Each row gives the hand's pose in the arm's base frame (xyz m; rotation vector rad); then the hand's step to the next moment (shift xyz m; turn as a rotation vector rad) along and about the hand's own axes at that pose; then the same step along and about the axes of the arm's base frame.
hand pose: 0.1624 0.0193 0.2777 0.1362 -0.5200 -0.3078
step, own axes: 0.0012 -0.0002 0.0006 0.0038 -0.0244 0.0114
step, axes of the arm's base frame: 0.0006 -0.0006 0.0010 -0.0089 -0.0249 0.0066
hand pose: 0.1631 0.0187 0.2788 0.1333 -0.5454 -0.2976
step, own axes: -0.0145 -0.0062 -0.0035 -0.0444 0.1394 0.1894
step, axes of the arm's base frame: -0.0114 -0.0012 -0.0113 -0.1024 0.1374 0.1671
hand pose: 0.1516 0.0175 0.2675 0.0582 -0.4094 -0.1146
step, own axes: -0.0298 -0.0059 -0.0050 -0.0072 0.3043 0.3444
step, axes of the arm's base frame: -0.0257 -0.0020 -0.0168 -0.1142 0.2912 0.3368
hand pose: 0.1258 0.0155 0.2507 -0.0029 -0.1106 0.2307
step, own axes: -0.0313 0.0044 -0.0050 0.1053 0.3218 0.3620
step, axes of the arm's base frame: -0.0307 -0.0028 -0.0085 -0.0112 0.3338 0.3663
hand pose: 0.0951 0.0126 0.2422 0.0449 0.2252 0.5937
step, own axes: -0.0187 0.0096 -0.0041 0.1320 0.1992 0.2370
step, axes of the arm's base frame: -0.0212 -0.0026 0.0007 0.0497 0.2443 0.2261
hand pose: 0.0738 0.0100 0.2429 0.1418 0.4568 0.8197
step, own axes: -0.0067 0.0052 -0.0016 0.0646 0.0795 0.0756
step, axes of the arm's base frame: -0.0082 -0.0015 0.0024 0.0185 0.1052 0.0692
